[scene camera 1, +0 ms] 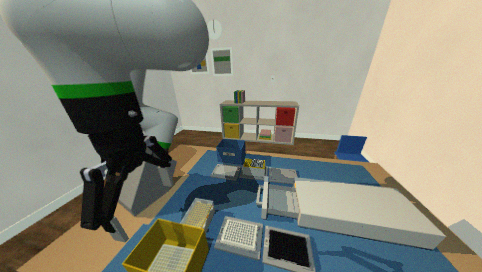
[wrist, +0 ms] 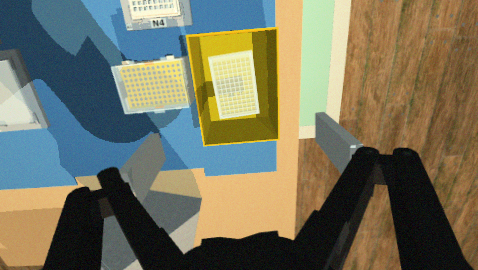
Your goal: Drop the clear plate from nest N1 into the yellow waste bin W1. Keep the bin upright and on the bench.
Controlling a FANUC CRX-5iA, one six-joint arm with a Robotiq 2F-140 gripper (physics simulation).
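Pixels of known places: gripper, fingertip midpoint: [scene camera 1: 149,207] [wrist: 237,136]; arm's base, link origin: [scene camera 1: 153,156].
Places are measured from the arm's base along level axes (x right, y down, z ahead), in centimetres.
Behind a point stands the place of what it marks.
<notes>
The yellow bin W1 [scene camera 1: 199,248] @(x 24.2, y 9.1, z 44.4 cm) [wrist: 240,132] @(x 28.8, y 10.2, z 27.6 cm) stands upright on the blue mat at the near left of the bench. The clear plate [scene camera 1: 171,258] @(x 27.1, y 16.7, z 33.9 cm) [wrist: 234,85] @(x 27.4, y 16.3, z 35.0 cm) lies inside it, apparently flat on the bin floor and slightly turned against the walls. My gripper [scene camera 1: 140,192] [wrist: 237,136] @(x 27.5, y -9.7, z 35.6 cm) is wide open with nothing between its fingers. It hangs above and to the robot's side of the bin, clear of its rim, and the bin shows ahead of the fingertips in the wrist view. I cannot read an N1 label in either view.
A yellow tip rack in a clear holder [scene camera 1: 199,214] @(x 13.6, y 11.2, z 36.5 cm) [wrist: 154,86] @(x 13.3, y 11.2, z 35.3 cm) stands close beside the bin. A white plate sits on nest N4 [wrist: 158,23] @(x 13.2, y 16.9, z 45.6 cm). A black plate [scene camera 1: 288,248] @(x 11.8, y 15.6, z 70.4 cm), a blue bin [scene camera 1: 230,152] @(x -29.8, y 9.2, z 30.8 cm) and a large pale box-shaped device [scene camera 1: 365,207] @(x -9.1, y 9.7, z 97.4 cm) with an open drawer also stand on the mat.
</notes>
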